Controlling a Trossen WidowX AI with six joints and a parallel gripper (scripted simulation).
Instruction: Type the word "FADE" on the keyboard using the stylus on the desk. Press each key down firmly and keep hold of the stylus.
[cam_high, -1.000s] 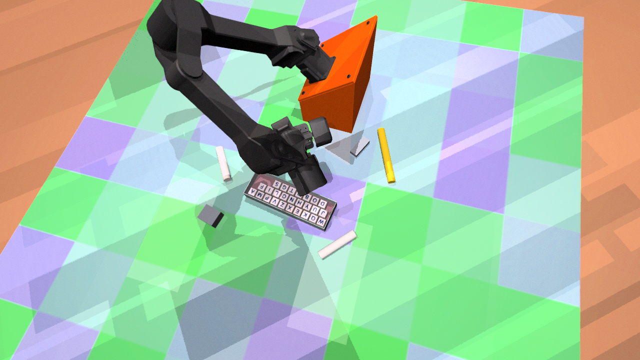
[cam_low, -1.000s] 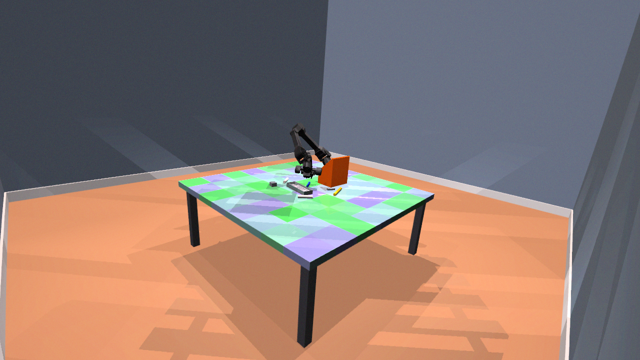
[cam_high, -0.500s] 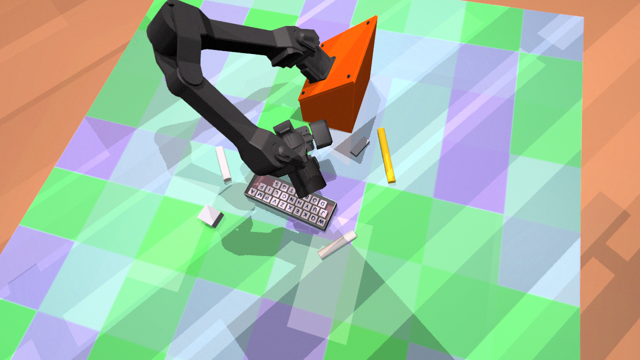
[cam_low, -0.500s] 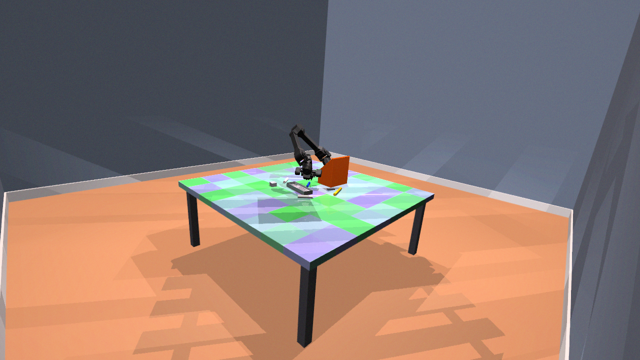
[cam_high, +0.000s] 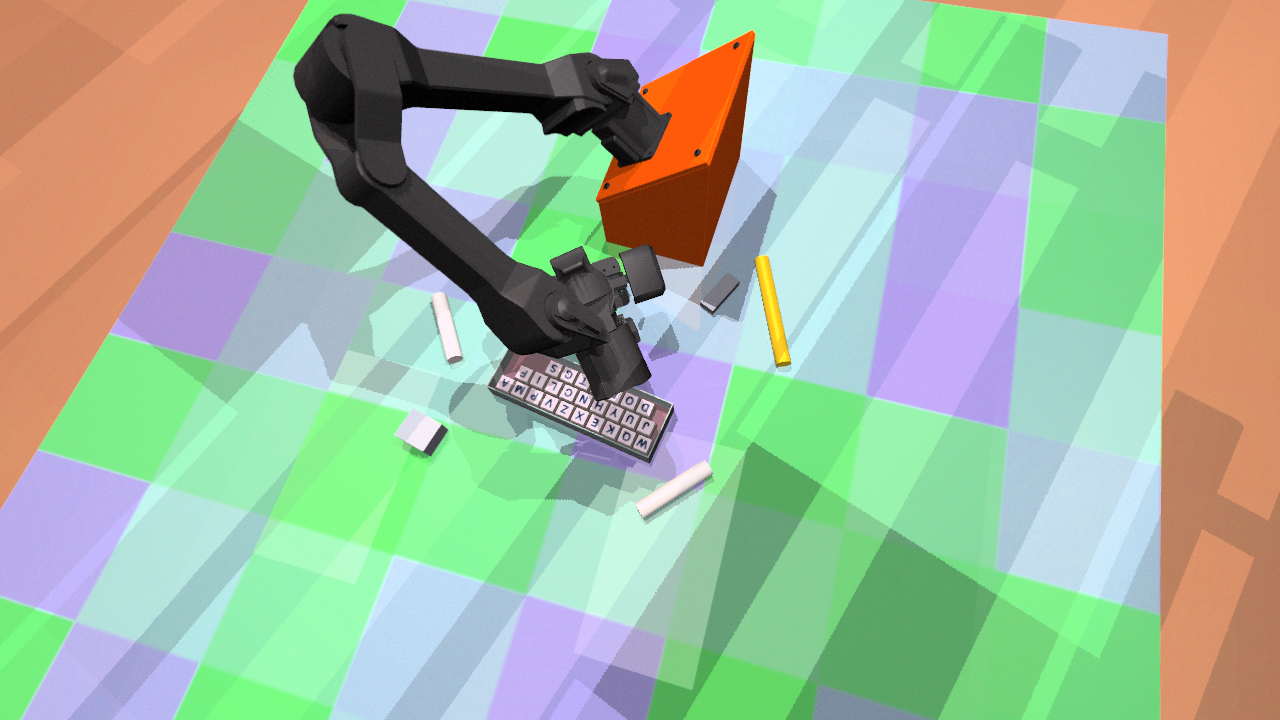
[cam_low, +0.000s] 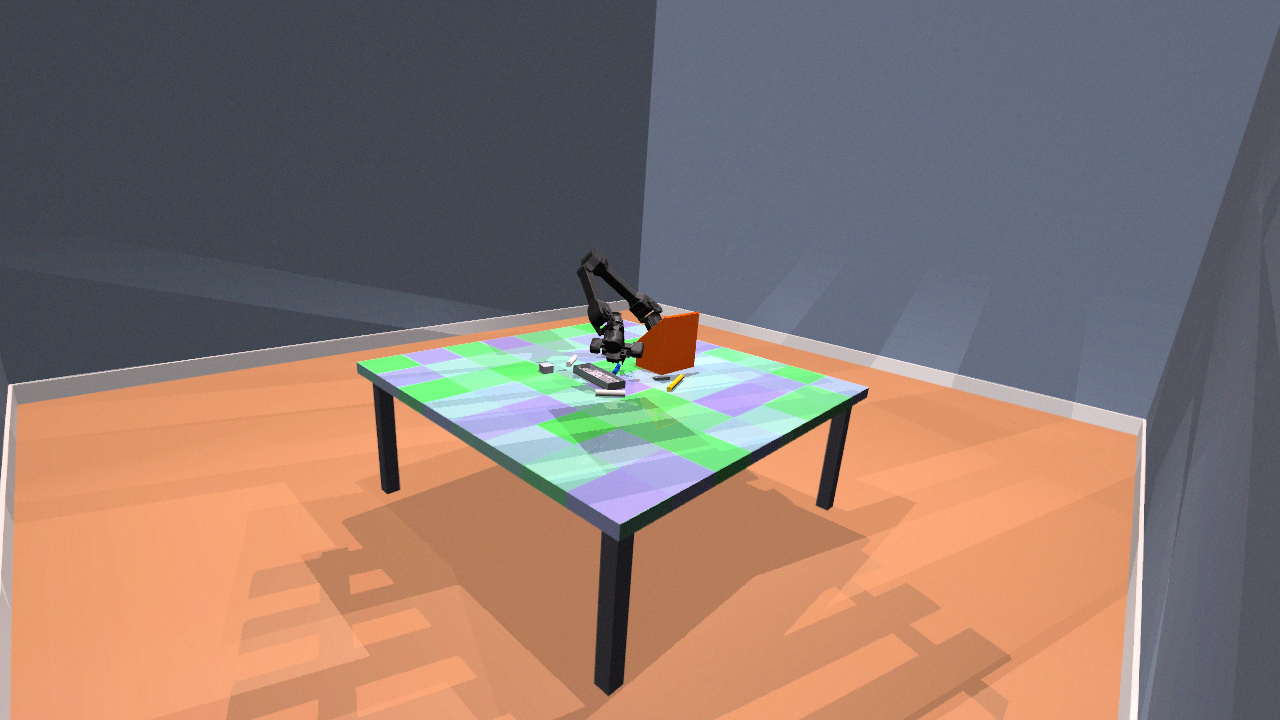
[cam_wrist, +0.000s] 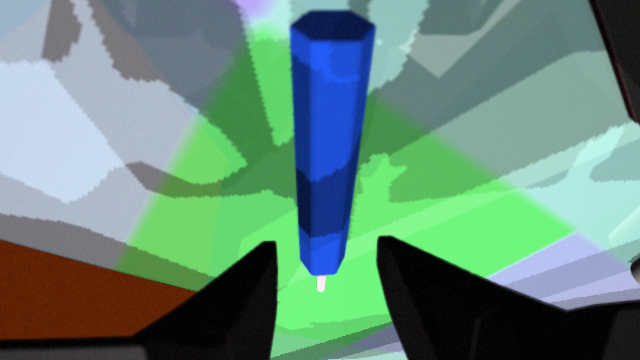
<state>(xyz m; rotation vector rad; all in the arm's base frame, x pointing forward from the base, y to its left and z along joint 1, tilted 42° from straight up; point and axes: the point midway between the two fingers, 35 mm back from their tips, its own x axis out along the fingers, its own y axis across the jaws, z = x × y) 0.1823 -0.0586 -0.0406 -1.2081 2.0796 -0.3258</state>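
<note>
Now: gripper tip 20 mm above the blue stylus, 10 mm to the left of it and 10 mm past it. From my gripper tip the other things lie so: grey cube: 240 mm ahead, 110 mm to the right, 10 mm below; then yellow rod: 230 mm to the left, 70 mm behind, 10 mm below.
</note>
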